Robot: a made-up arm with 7 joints. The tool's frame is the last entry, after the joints. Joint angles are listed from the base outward.
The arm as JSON. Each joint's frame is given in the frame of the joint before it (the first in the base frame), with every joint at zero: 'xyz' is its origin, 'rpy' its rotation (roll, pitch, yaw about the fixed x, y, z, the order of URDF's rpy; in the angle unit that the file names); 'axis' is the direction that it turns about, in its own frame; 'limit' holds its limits. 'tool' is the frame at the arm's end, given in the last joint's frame.
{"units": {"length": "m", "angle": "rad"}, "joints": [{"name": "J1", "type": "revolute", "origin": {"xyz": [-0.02, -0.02, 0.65], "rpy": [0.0, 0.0, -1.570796]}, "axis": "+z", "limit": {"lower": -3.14, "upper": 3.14}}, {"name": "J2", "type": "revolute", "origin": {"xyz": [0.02, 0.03, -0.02], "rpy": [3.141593, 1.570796, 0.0]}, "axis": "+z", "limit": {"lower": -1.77, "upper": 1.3}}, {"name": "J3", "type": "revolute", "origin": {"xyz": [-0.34, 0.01, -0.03], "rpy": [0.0, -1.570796, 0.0]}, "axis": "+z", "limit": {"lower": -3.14, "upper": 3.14}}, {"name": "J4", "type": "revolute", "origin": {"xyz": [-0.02, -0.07, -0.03], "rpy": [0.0, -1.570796, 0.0]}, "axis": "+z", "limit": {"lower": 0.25, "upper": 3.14}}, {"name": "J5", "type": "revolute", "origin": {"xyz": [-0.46, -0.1, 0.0], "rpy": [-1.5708, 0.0, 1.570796]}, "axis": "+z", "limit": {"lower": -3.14, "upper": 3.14}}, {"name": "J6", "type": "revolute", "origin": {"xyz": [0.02, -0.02, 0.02], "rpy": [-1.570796, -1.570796, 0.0]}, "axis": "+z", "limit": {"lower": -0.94, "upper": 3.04}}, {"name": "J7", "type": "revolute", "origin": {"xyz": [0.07, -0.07, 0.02], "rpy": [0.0, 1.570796, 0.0]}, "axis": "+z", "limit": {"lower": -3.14, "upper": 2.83}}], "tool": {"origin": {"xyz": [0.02, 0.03, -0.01], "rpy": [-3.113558, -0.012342, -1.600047]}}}
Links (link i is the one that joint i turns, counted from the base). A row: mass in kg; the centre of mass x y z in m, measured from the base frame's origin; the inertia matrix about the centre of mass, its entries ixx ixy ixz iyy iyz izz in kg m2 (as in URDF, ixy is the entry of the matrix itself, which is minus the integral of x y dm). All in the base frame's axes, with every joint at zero. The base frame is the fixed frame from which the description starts. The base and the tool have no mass.
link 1: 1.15; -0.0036 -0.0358 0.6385; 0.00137 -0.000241 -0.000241 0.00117 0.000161 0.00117
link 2: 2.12; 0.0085 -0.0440 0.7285; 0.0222 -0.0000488 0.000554 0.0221 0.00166 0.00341
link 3: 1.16; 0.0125 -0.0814 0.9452; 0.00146 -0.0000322 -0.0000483 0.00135 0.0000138 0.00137
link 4: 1.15; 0.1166 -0.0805 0.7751; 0.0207 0 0.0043 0.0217 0 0.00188
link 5: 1.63; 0.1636 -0.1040 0.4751; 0.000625 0 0 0.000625 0 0.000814
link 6: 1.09; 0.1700 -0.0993 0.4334; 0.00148 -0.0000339 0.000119 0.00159 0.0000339 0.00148
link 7: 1.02; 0.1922 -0.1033 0.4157; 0.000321 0 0 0.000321 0 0.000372
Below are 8 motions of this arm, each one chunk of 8 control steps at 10 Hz.
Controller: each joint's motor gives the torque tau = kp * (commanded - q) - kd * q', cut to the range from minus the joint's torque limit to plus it. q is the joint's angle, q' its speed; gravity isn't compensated. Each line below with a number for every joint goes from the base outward.
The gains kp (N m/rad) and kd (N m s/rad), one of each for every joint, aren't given. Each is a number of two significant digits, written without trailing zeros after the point. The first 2 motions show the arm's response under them.
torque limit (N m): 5.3 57 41 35 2.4 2.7 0.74
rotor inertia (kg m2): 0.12 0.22 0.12 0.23 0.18 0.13 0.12
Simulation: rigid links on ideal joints. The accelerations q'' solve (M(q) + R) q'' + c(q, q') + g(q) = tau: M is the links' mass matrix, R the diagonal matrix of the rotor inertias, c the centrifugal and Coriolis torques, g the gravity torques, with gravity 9.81 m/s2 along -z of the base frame. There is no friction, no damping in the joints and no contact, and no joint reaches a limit. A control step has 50 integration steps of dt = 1/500 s. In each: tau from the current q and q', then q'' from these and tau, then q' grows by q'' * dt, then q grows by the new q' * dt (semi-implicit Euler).
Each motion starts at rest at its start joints. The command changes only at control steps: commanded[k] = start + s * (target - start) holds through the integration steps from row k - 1 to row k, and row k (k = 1, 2, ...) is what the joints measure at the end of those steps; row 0 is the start. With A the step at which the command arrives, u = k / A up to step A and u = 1 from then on. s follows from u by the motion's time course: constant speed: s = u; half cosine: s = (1 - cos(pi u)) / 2; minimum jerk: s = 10 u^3 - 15 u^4 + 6 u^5; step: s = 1 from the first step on.
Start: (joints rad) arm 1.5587 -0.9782 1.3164 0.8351 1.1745 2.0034 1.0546
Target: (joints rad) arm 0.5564 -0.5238 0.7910 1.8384 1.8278 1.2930 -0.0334
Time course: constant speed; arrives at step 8
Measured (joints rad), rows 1 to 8:
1: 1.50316 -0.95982 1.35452 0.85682 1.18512 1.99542 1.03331
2: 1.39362 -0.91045 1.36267 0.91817 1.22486 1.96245 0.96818
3: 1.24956 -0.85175 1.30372 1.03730 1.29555 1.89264 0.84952
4: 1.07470 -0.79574 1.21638 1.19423 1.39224 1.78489 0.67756
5: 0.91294 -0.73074 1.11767 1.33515 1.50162 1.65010 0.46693
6: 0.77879 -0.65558 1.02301 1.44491 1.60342 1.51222 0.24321
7: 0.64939 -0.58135 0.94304 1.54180 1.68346 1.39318 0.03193
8: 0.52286 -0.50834 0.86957 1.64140 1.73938 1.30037 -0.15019
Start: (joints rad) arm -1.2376 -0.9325 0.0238 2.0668 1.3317 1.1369 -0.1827
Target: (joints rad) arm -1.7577 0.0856 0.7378 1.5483 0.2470 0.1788 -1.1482
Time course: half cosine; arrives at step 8
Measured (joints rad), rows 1 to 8:
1: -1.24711 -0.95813 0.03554 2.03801 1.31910 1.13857 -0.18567
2: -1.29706 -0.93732 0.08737 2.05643 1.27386 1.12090 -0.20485
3: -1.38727 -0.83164 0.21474 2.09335 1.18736 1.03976 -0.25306
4: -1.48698 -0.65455 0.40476 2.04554 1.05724 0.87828 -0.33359
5: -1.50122 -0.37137 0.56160 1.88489 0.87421 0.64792 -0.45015
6: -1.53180 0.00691 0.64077 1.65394 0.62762 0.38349 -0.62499
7: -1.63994 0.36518 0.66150 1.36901 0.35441 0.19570 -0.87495
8: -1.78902 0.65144 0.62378 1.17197 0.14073 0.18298 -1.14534
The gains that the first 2 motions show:
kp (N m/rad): 120 180 150 90 6.2 5.6 4.3
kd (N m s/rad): 3.8 6.9 9.7 4.8 0.44 0.35 0.31
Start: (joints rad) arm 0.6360 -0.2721 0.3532 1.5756 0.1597 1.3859 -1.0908
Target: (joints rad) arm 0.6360 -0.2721 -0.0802 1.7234 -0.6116 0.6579 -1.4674
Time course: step
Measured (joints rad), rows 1 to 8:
1: 0.92644 -0.25799 0.05797 1.56795 0.12748 1.33113 -1.11221
2: 0.96612 -0.18876 -0.05506 1.57187 -0.00333 1.14777 -1.18140
3: 0.85547 -0.13595 -0.05422 1.51371 -0.22638 0.89457 -1.30040
4: 0.71470 -0.10658 -0.05310 1.44791 -0.47588 0.69207 -1.43438
5: 0.60282 -0.09823 -0.09068 1.41853 -0.67462 0.60980 -1.53922
6: 0.52247 -0.11358 -0.11778 1.42829 -0.77766 0.65618 -1.58891
7: 0.46179 -0.14443 -0.11932 1.46435 -0.77738 0.77636 -1.58312
8: 0.43800 -0.17851 -0.11914 1.50909 -0.69599 0.90027 -1.53594

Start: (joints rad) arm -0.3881 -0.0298 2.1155 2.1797 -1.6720 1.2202 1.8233
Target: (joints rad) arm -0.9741 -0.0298 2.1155 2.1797 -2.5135 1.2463 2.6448
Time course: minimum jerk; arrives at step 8
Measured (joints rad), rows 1 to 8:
1: -0.40062 -0.03906 2.11401 2.13599 -1.66688 1.22605 1.81982
2: -0.45441 -0.07644 2.11949 2.05156 -1.65659 1.23555 1.82608
3: -0.53979 -0.12856 2.13982 1.97453 -1.66452 1.23443 1.87325
4: -0.63947 -0.16921 2.16466 1.92527 -1.72386 1.21071 1.97941
5: -0.75040 -0.18550 2.17746 1.90803 -1.85317 1.16127 2.14940
6: -0.87867 -0.17790 2.17447 1.91807 -2.05957 1.09498 2.37771
7: -0.98840 -0.14528 2.14333 1.93453 -2.31363 1.03456 2.62129
8: -1.03995 -0.08802 2.10526 1.94961 -2.55027 1.00623 2.81421

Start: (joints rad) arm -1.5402 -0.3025 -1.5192 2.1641 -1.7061 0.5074 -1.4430
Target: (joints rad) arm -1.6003 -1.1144 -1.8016 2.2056 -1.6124 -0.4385 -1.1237
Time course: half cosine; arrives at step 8
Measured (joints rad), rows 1 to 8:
1: -1.51945 -0.34129 -1.52623 2.12607 -1.70781 0.48468 -1.43980
2: -1.47579 -0.44448 -1.55839 2.05294 -1.71127 0.41596 -1.42961
3: -1.39778 -0.61937 -1.62195 2.02498 -1.71241 0.30058 -1.40580
4: -1.33495 -0.82824 -1.70151 2.04688 -1.70333 0.14881 -1.35882
5: -1.32740 -1.03580 -1.78445 2.06979 -1.67782 -0.01673 -1.28393
6: -1.37778 -1.22310 -1.86423 2.07159 -1.63515 -0.16829 -1.18490
7: -1.47519 -1.36515 -1.93265 2.05887 -1.57937 -0.28115 -1.07424
8: -1.59942 -1.43376 -1.97776 2.05056 -1.51803 -0.33878 -0.97111

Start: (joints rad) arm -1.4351 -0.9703 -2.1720 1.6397 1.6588 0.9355 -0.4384
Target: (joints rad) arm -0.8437 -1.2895 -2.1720 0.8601 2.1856 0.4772 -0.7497
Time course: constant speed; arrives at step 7
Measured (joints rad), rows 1 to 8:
1: -1.43607 -1.03935 -2.18758 1.59602 1.67585 0.92330 -0.44359
2: -1.45061 -1.17197 -2.24596 1.45180 1.72092 0.86389 -0.47089
3: -1.46019 -1.29346 -2.33325 1.26580 1.77998 0.72930 -0.53487
4: -1.40940 -1.34605 -2.38643 1.11434 1.83835 0.53524 -0.63253
5: -1.26135 -1.33069 -2.35749 1.03868 1.89866 0.35212 -0.73992
6: -1.04992 -1.31089 -2.28608 1.02954 1.97522 0.25958 -0.82363
7: -0.84112 -1.33501 -2.22841 1.00241 2.07604 0.28929 -0.86348
8: -0.68150 -1.37799 -2.21586 0.90943 2.18427 0.41554 -0.86186

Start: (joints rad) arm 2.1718 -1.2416 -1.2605 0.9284 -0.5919 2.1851 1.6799
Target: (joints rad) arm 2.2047 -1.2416 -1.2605 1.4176 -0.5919 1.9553 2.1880
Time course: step
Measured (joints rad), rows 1 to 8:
1: 2.29643 -1.28453 -1.33744 1.12117 -0.57973 2.17625 1.71554
2: 2.43349 -1.34188 -1.39963 1.39072 -0.59888 2.10970 1.82228
3: 2.41778 -1.36539 -1.41887 1.44552 -0.67066 1.99247 1.99839
4: 2.29645 -1.35676 -1.42371 1.36338 -0.75499 1.90095 2.20192
5: 2.18141 -1.34324 -1.42257 1.32546 -0.80792 1.89498 2.36851
6: 2.13975 -1.34659 -1.42120 1.38014 -0.82269 1.96860 2.48134
7: 2.11903 -1.35447 -1.41740 1.42540 -0.81405 2.06178 2.54502
8: 2.09532 -1.35612 -1.41623 1.42231 -0.79372 2.13056 2.56157

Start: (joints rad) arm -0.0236 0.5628 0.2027 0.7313 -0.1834 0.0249 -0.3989
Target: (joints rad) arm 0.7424 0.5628 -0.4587 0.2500 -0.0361 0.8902 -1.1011
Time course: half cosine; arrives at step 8
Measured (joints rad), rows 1 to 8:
1: 0.00587 0.62144 0.17437 0.72797 -0.18483 0.03678 -0.40644
2: 0.09332 0.68578 0.10712 0.66279 -0.18541 0.09927 -0.43753
3: 0.22928 0.69272 0.02006 0.54278 -0.17770 0.23648 -0.50553
4: 0.38701 0.66947 -0.08751 0.43459 -0.15673 0.43418 -0.61799
5: 0.53003 0.64590 -0.20998 0.36887 -0.12330 0.65029 -0.77512
6: 0.64321 0.62853 -0.32329 0.32953 -0.08465 0.83537 -0.96266
7: 0.72540 0.61798 -0.39938 0.29588 -0.04946 0.95400 -1.14902
8: 0.75206 0.61423 -0.42691 0.27152 -0.02219 0.99400 -1.30161

